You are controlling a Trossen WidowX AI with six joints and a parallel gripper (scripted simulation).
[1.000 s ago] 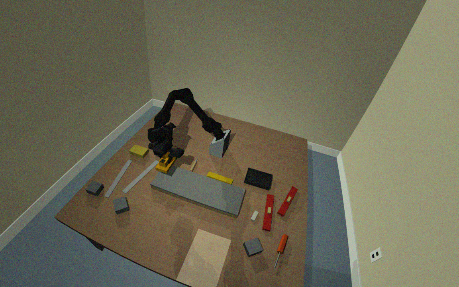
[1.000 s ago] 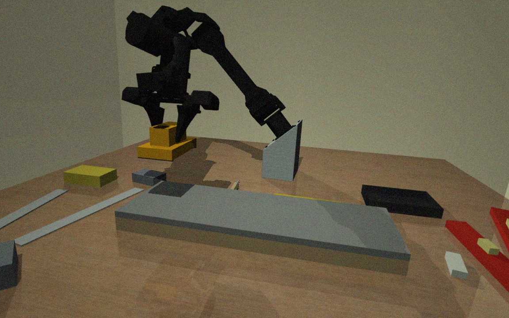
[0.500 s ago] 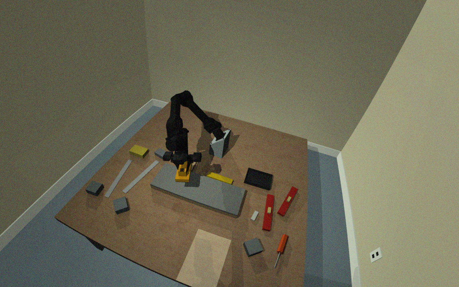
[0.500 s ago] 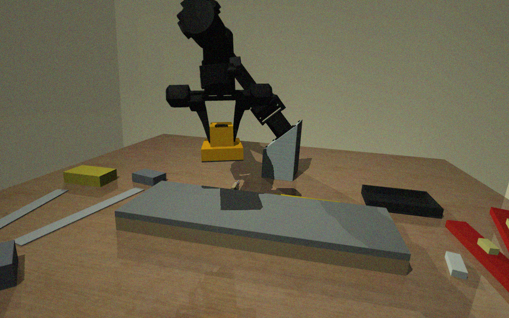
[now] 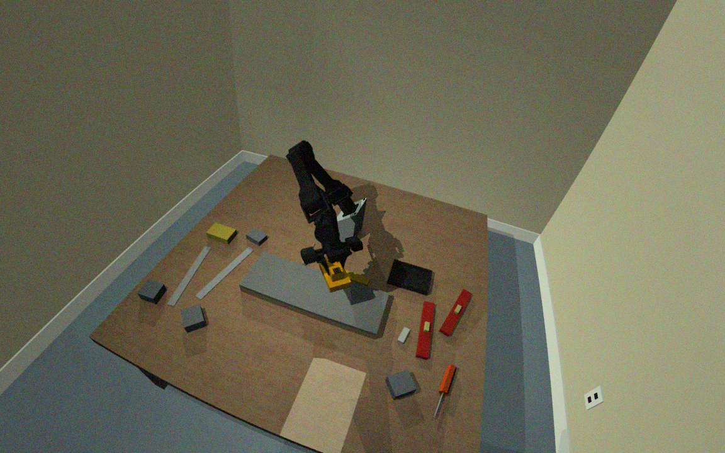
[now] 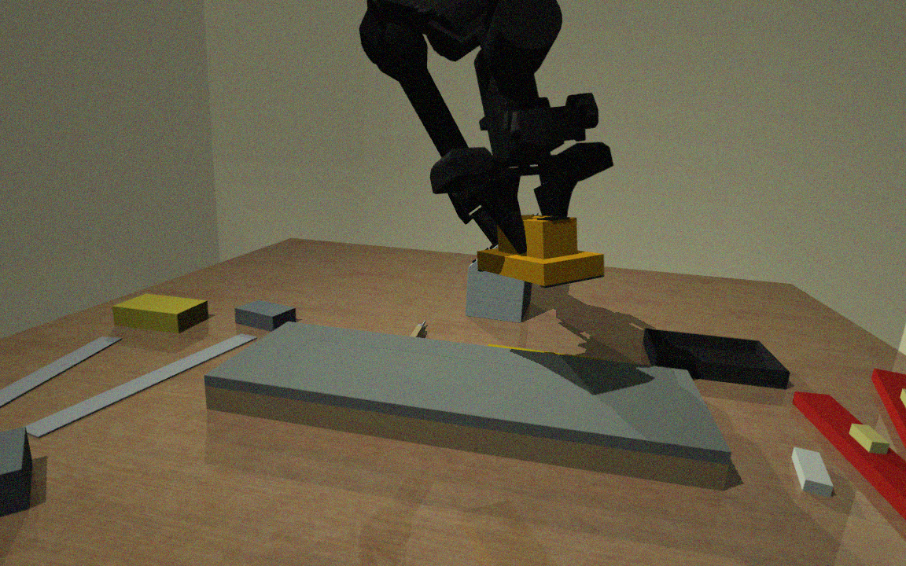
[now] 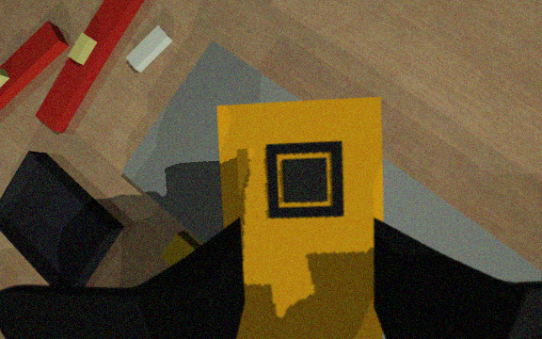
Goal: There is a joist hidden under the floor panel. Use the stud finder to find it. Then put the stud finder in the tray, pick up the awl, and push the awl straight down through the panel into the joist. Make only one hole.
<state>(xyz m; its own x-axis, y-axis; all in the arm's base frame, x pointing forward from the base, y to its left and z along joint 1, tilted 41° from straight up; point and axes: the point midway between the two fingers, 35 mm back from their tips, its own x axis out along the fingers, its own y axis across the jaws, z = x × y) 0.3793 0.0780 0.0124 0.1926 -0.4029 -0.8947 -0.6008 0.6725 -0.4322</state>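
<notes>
Right now the black tray is 230 mm behind my gripper tip, 250 mm to the left of it and 180 mm below it. Round my gripper tip: thin yellow bar (150 mm behind, 20 mm to the left, 180 mm below); awl (210 mm behind, 170 mm to the right, 180 mm below); yellow stud finder (20 mm above).
</notes>
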